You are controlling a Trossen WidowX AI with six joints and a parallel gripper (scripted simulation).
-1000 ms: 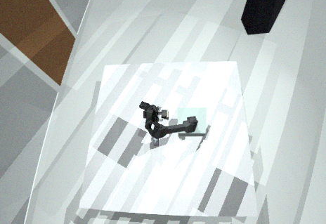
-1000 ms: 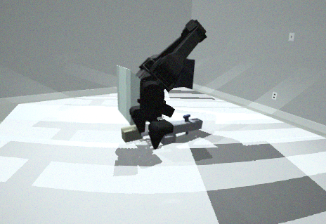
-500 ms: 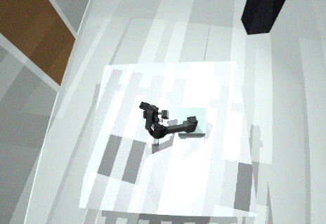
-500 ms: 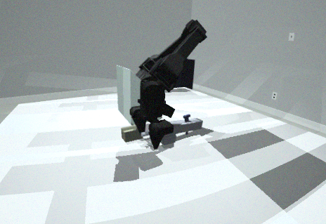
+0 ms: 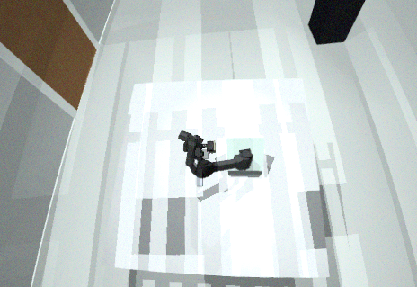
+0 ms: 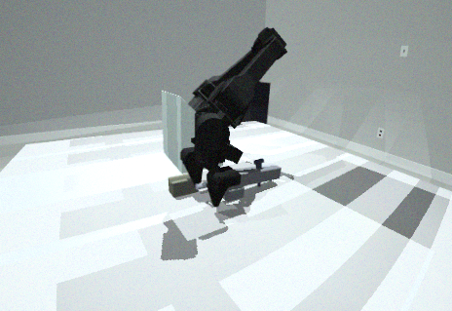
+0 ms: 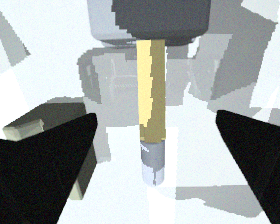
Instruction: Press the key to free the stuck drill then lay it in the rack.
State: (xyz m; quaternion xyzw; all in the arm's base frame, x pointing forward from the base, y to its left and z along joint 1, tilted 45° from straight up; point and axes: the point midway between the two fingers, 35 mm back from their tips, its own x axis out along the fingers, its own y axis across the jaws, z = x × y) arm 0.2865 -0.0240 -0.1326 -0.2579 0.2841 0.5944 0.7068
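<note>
Now: the drill 40 mm to the left of my gripper tip and 30 mm above it. The rest, counted from my gripper tip: small blue key 10 mm ahead, 160 mm to the left, 30 mm above; rack 80 mm behind, 20 mm to the right; grey housing 10 mm ahead, 140 mm to the left, 20 mm above.
</note>
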